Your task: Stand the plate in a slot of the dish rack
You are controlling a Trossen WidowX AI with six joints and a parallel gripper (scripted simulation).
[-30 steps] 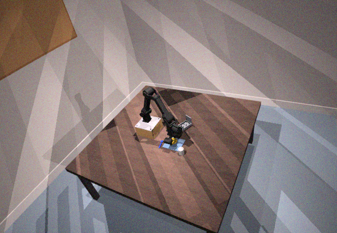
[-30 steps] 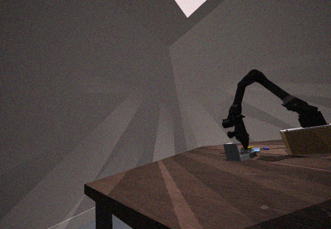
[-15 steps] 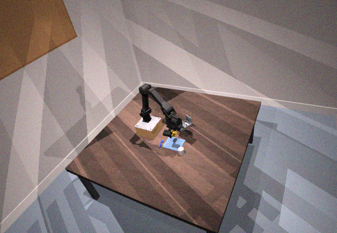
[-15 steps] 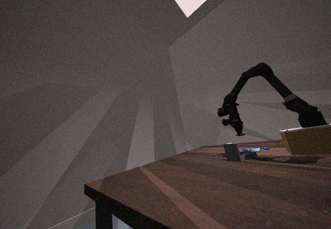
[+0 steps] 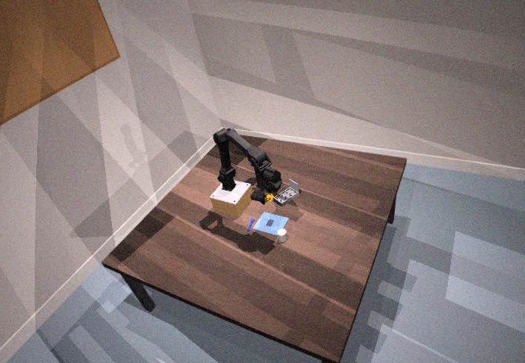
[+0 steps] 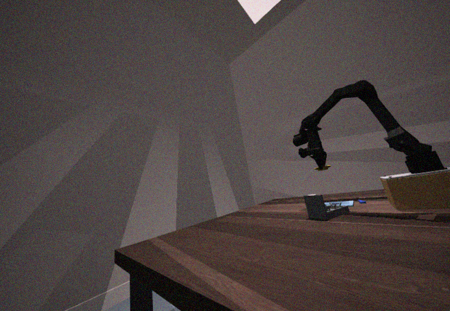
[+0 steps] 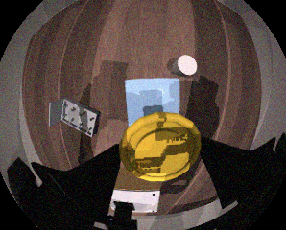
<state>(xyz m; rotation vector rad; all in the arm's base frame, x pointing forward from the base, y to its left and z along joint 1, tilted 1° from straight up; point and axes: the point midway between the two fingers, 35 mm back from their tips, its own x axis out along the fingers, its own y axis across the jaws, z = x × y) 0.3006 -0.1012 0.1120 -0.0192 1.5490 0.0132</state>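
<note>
Right now my gripper tip is 10 mm past the grey dish rack, 210 mm to the right of it and 150 mm above it. Also, from my gripper tip: yellow plate 10 mm above; then white cup 100 mm ahead, 80 mm to the right, 150 mm below; then light blue mat 170 mm below.
</note>
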